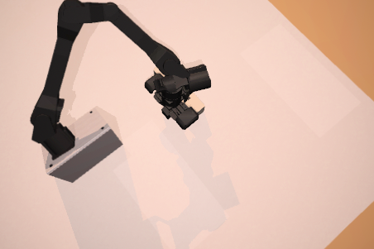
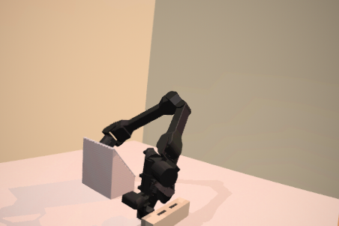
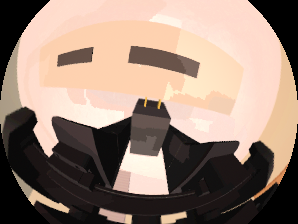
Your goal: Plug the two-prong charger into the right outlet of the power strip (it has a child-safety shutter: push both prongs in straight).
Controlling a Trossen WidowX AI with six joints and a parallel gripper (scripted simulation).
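The dark two-prong charger is 20 mm ahead of my gripper tip and 10 mm above it.
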